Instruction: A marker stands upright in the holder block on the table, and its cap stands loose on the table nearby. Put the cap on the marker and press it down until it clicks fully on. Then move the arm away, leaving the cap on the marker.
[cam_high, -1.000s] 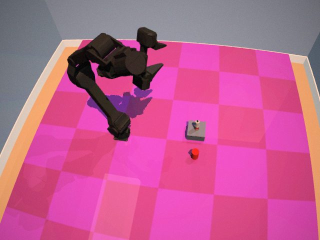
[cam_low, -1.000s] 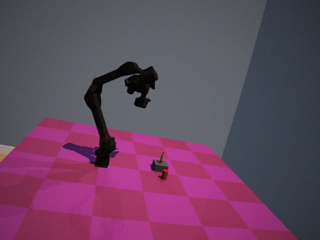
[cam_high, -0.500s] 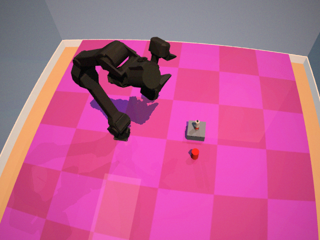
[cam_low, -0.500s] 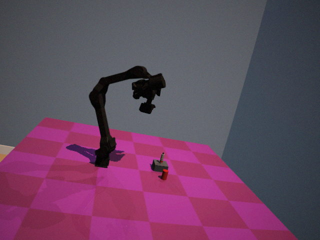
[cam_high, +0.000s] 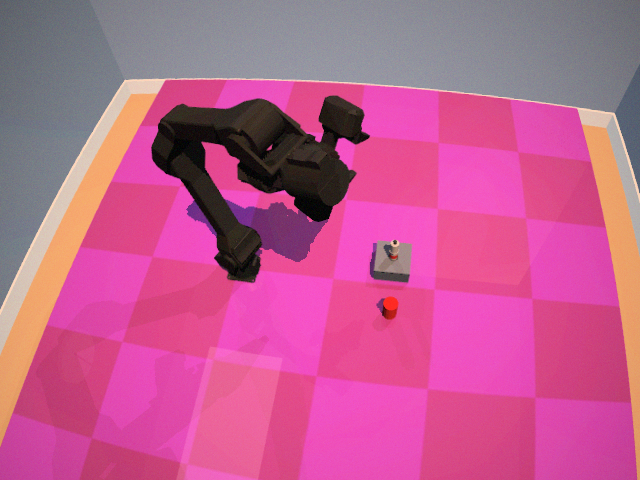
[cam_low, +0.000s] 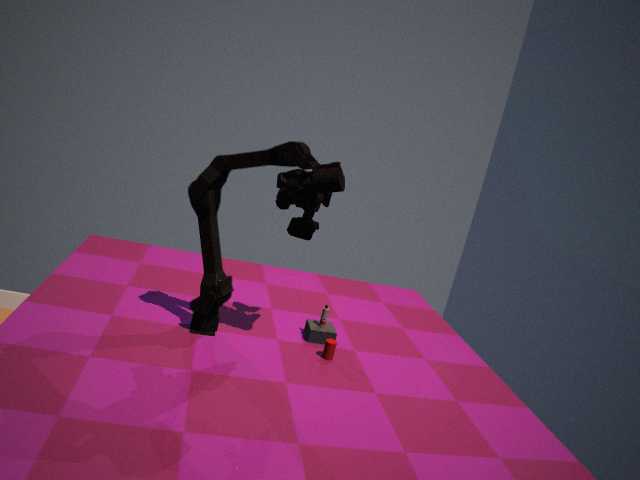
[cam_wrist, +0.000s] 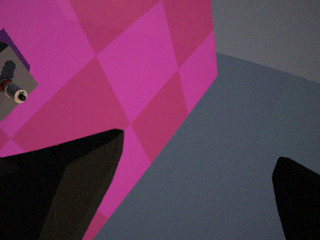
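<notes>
My gripper tip is 32 cm above the red cap, 12 cm to the left of it and 7 cm short of it. The rest, counted from my gripper tip: grey holder block (32 cm below, 7 cm ahead, 1 cm to the right).
</notes>
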